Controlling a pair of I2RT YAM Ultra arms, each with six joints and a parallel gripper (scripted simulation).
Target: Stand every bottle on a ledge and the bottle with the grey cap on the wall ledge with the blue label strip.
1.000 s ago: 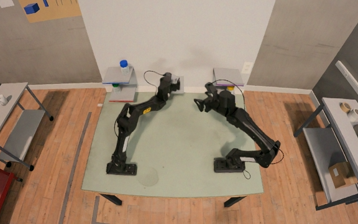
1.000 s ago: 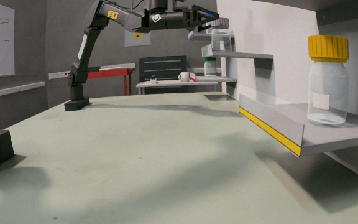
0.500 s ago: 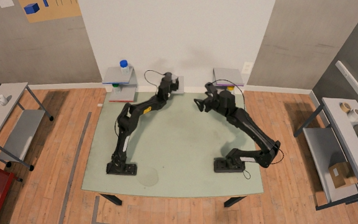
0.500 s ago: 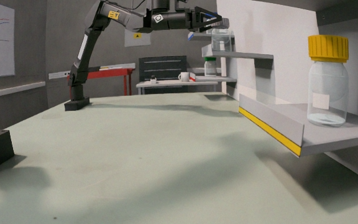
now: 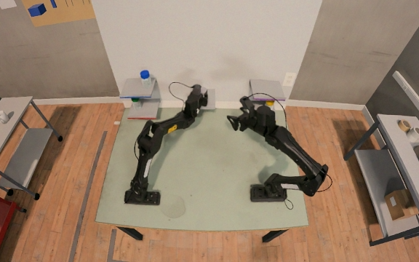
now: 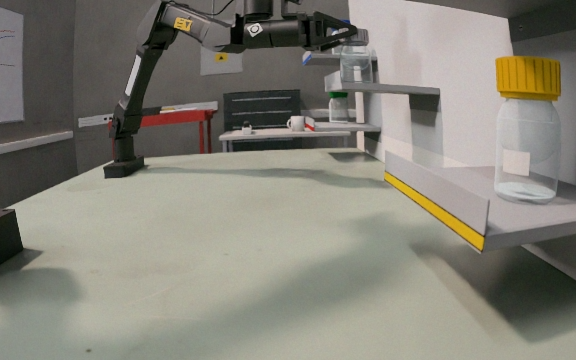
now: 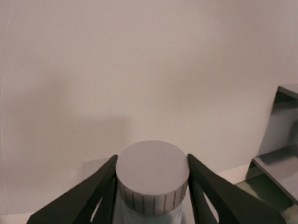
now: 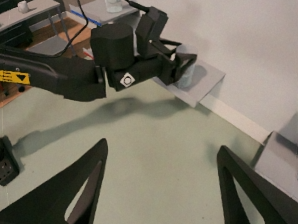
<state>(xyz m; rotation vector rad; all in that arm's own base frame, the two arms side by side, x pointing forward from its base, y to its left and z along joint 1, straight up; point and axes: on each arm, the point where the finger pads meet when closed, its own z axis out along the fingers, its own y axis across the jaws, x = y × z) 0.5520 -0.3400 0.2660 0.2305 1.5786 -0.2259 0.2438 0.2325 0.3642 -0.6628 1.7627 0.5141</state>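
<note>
Right now my left hand is 50 mm above the grey-capped bottle. Also, from my left hand: yellow-capped bottle (440 mm to the right, 150 mm below, 20 mm ahead); blue-capped bottle (340 mm to the left, 60 mm ahead, 40 mm above); yellow strip (400 mm to the right, 200 mm below, 60 mm behind).
</note>
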